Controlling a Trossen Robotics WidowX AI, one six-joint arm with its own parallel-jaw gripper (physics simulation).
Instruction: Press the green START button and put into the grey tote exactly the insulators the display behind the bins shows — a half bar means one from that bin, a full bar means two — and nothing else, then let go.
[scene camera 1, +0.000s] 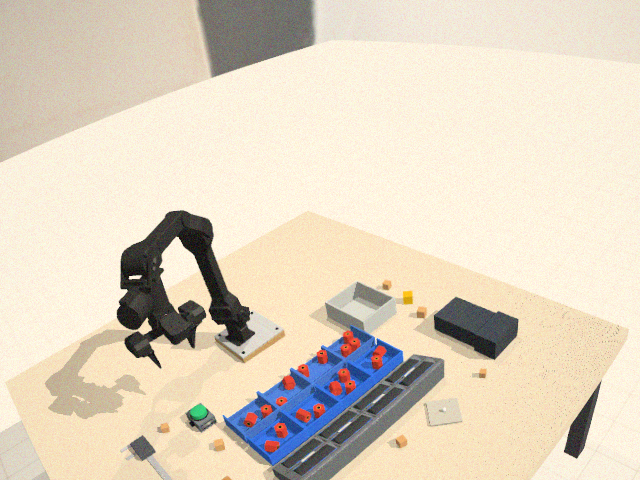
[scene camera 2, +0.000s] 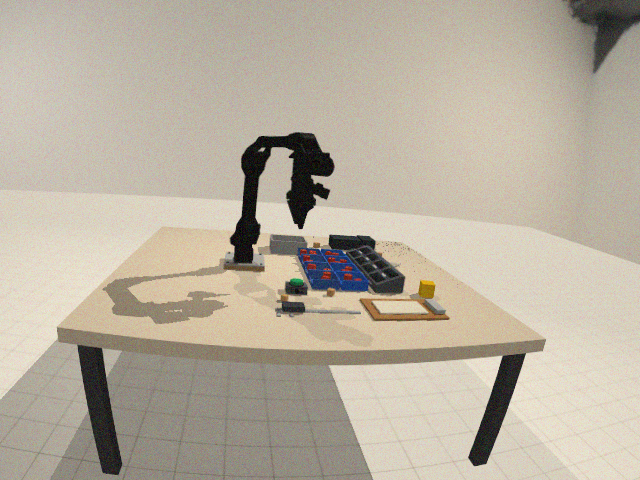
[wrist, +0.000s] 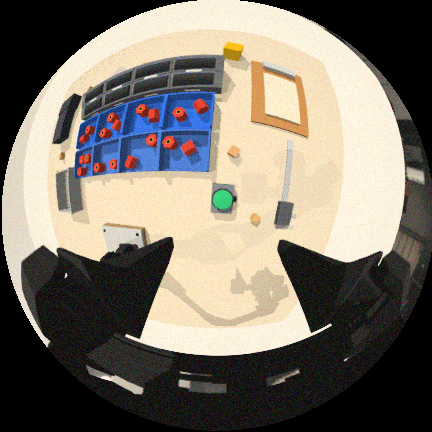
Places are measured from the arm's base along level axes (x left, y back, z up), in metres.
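Pixels of known places: gripper, between the fingertips: (scene camera 1: 176, 357) (scene camera 2: 298, 226) (wrist: 226, 244); arm's base, origin of its link: (scene camera 1: 240, 336) (scene camera 2: 242, 260).
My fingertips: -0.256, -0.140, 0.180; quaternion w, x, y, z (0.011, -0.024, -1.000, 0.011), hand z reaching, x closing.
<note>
Ahead of a thing's pixels: the offset from my fingertips to its top centre, as dx, dy, dz.
My gripper (scene camera 1: 176, 356) (scene camera 2: 300, 226) (wrist: 226, 244) is open and empty, high above the table. The green START button @(-0.007, -0.009, -0.162) (scene camera 1: 198, 412) (scene camera 2: 296, 282) (wrist: 222, 199) sits on a dark base, apart from the fingers. Blue bins @(+0.064, -0.212, -0.168) (scene camera 1: 294, 436) (scene camera 2: 356, 285) (wrist: 195, 164) in two rows hold red insulators (scene camera 1: 280, 429) (scene camera 2: 326, 275) (wrist: 188, 148). The dark grey display (scene camera 1: 385, 421) (scene camera 2: 390, 285) (wrist: 219, 75) behind them shows small white marks in several windows; I cannot tell half bars from full ones. The grey tote @(+0.531, -0.074, -0.148) (scene camera 1: 343, 316) (scene camera 2: 288, 245) (wrist: 75, 190) shows no insulator inside in scene camera 1.
A black box @(+0.619, -0.392, -0.146) (scene camera 1: 465, 325) (scene camera 2: 346, 241) (wrist: 66, 120) stands beyond the tote. An orange-framed board @(-0.170, -0.304, -0.184) (scene camera 2: 367, 308) (wrist: 257, 95), a yellow cube @(-0.044, -0.446, -0.157) (scene camera 1: 407, 297) (scene camera 2: 426, 289) (wrist: 233, 51), a tool with a dark head @(-0.187, -0.042, -0.183) (scene camera 1: 141, 448) (scene camera 2: 293, 306) (wrist: 284, 214) and small orange cubes lie about.
</note>
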